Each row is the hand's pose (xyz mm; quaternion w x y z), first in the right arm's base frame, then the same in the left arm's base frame.
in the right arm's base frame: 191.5 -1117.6 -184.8 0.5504 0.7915 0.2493 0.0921
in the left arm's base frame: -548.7 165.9 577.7 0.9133 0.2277 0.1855 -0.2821
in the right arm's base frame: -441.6 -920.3 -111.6 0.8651 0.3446 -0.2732 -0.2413
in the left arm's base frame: -1099.2 473.1 359.3 0.8407 -0.4197 -0.3061 -0.1526
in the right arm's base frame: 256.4 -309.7 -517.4 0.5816 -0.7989 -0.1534 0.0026
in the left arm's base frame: -573.8 -153.1 -237.9 0.1197 0.9827 -0.0822 -0.1149
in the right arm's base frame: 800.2 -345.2 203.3 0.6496 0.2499 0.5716 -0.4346
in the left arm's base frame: 196.5 312.4 -157.8 0.4952 -0.2355 0.1440 -0.8238
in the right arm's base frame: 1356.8 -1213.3 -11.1 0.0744 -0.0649 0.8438 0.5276
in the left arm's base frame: 591.8 -108.7 722.9 0.0135 -0.0920 -0.9732 0.2104
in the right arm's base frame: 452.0 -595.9 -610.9 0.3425 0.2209 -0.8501 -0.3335
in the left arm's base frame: -440.7 -317.6 52.2 0.4433 -0.2458 -0.8185 0.2704
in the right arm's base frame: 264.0 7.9 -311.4 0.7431 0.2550 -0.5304 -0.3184
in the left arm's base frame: -475.2 40.6 -547.9 0.7126 -0.4467 -0.5409 -0.0018
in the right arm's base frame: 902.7 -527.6 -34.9 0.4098 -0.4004 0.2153 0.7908
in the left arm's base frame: 194.4 50.1 20.2 0.1064 -0.4362 0.8015 0.3949
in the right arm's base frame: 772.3 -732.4 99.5 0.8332 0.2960 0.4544 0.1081
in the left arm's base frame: 113.7 219.9 224.3 0.7508 -0.2819 0.4483 -0.3948
